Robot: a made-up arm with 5 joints. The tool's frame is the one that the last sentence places.
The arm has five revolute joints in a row. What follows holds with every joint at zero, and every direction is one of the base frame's. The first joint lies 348.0 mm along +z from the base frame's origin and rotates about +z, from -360.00 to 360.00 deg. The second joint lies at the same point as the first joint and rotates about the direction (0, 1, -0.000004), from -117.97 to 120.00 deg. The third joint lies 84.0 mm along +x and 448.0 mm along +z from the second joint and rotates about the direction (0, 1, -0.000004), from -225.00 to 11.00 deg. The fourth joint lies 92.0 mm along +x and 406.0 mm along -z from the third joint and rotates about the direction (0, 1, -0.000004), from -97.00 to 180.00 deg. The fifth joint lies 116.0 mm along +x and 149.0 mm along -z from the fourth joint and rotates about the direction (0, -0.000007, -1), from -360.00 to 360.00 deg. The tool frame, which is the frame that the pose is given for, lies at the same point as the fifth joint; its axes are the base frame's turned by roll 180.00, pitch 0.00 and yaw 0.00 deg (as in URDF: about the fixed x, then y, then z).
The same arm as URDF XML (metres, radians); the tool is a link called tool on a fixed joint. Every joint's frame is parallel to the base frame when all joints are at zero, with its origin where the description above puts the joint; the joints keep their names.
<robot name="arm">
<joint name="joint 1" type="revolute"><parent link="base_link"/><child link="link1"/><origin xyz="0 0 0.348" rpy="0 0 0"/><axis xyz="0 0 1"/><limit lower="-6.2832" upper="6.2832"/></joint>
<joint name="joint 2" type="revolute"><parent link="link1"/><child link="link2"/><origin xyz="0 0 0" rpy="0 0 0"/><axis xyz="0 1 0"/><limit lower="-2.059" upper="2.0944"/></joint>
<joint name="joint 3" type="revolute"><parent link="link2"/><child link="link3"/><origin xyz="0.084 0 0.448" rpy="0 0 0"/><axis xyz="0 1 0"/><limit lower="-3.927" upper="0.192"/></joint>
<joint name="joint 4" type="revolute"><parent link="link3"/><child link="link4"/><origin xyz="0.092 0 -0.406" rpy="0 0 0"/><axis xyz="0 1 0"/><limit lower="-1.693" upper="3.1416"/></joint>
<joint name="joint 5" type="revolute"><parent link="link4"/><child link="link5"/><origin xyz="0.116 0 -0.149" rpy="0 0 0"/><axis xyz="0 0 -1"/><limit lower="-6.2832" upper="6.2832"/></joint>
<joint name="tool_fixed" type="fixed"><parent link="link5"/><child link="tool"/><origin xyz="0 0 0" rpy="3.1416 0 0"/></joint>
<link name="base_link"/>
<link name="link1"/>
<link name="link2"/>
<link name="link3"/>
<link name="link4"/>
<link name="link5"/>
<link name="tool"/>
</robot>

